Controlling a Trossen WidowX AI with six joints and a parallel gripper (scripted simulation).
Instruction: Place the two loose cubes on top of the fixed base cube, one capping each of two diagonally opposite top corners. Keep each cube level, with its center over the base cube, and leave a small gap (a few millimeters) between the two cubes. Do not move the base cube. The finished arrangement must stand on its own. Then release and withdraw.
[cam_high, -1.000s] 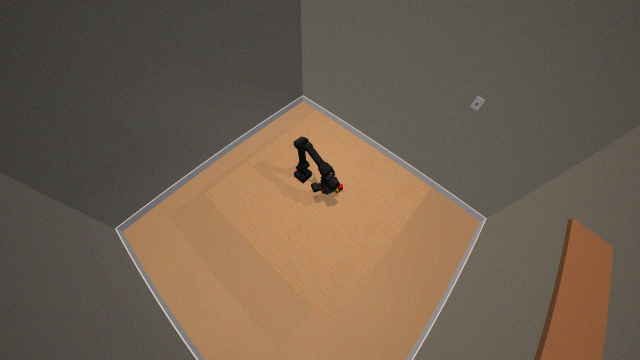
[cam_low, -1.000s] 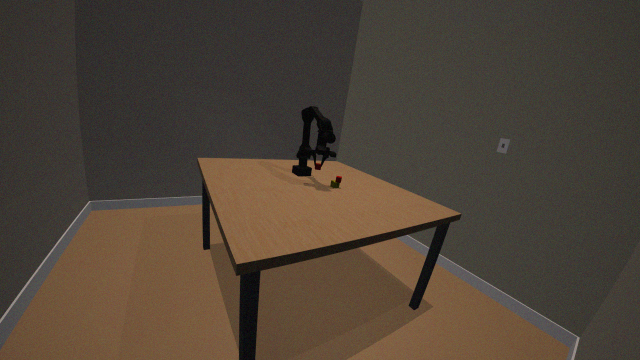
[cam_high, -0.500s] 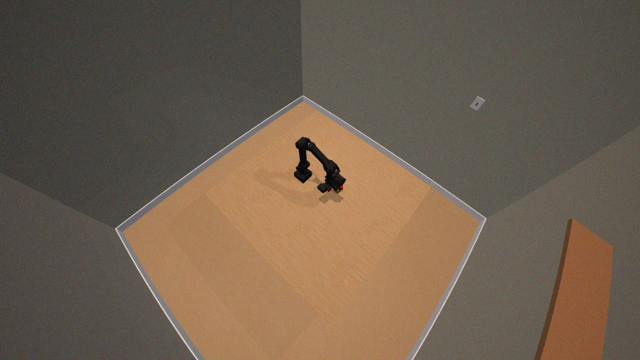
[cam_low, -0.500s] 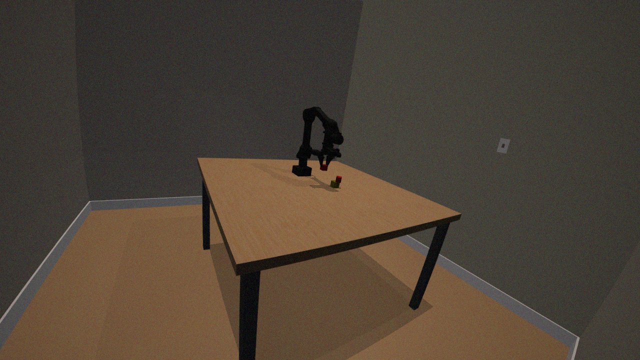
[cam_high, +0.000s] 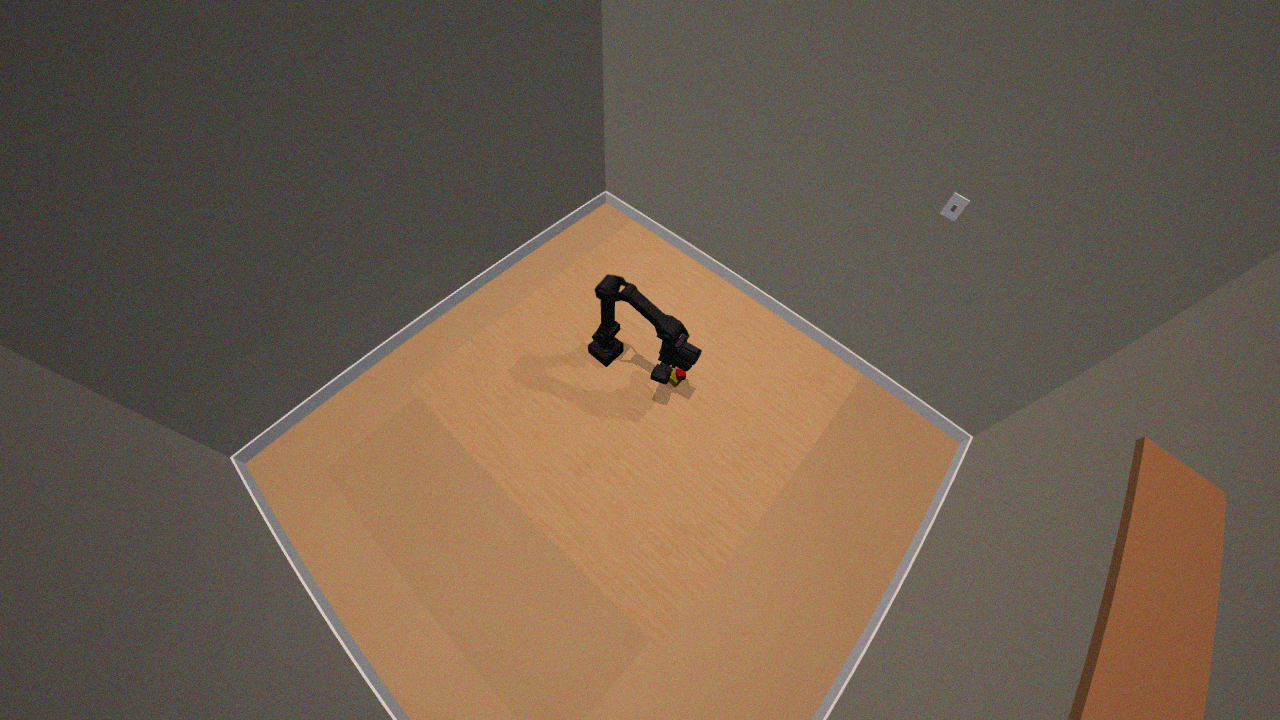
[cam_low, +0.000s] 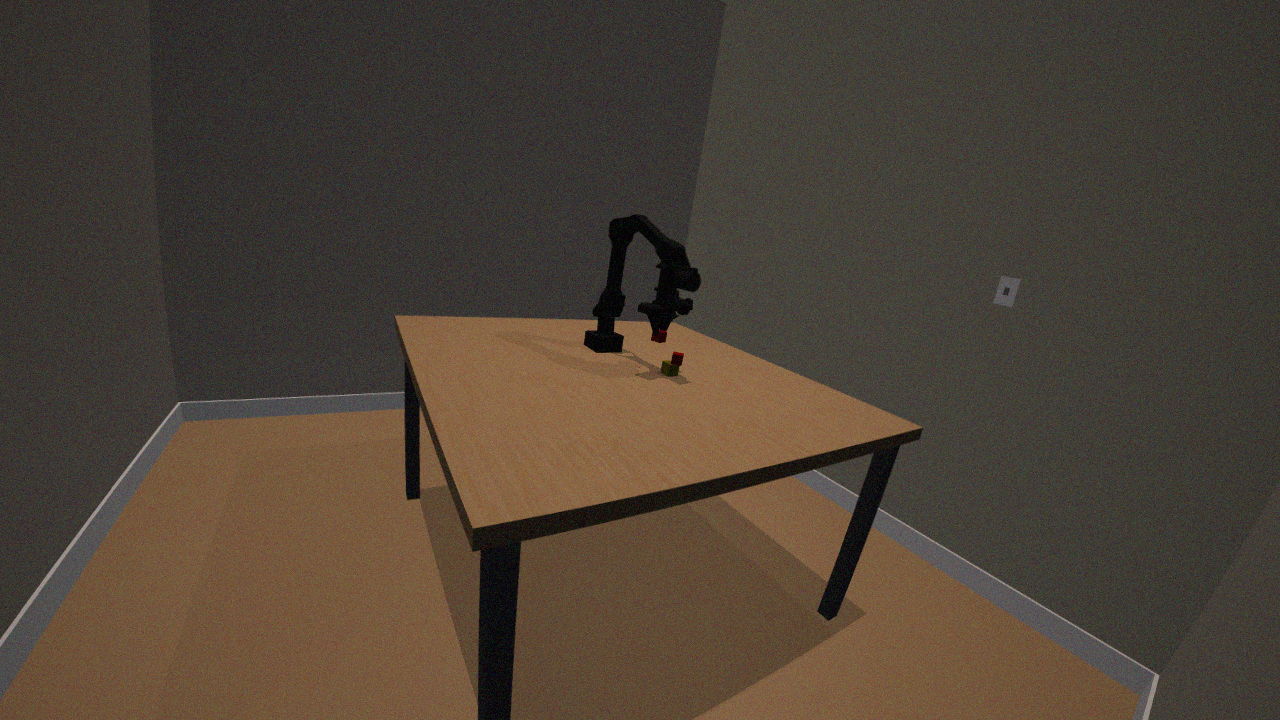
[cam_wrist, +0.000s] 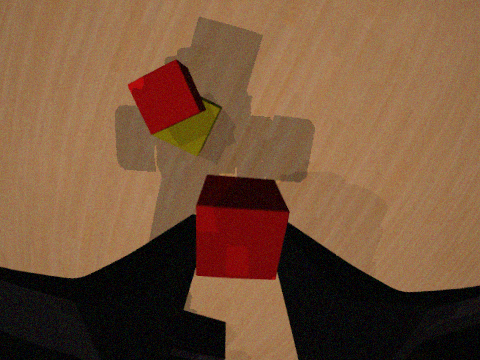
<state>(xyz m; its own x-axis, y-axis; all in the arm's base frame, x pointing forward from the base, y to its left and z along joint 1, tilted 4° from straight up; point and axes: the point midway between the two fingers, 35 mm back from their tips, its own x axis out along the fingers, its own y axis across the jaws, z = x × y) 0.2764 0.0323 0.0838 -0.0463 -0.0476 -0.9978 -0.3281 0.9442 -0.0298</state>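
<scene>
Right now the yellow cube is 2 cm ahead of my gripper tip, 5 cm to the left of it and 10 cm below it.
</scene>
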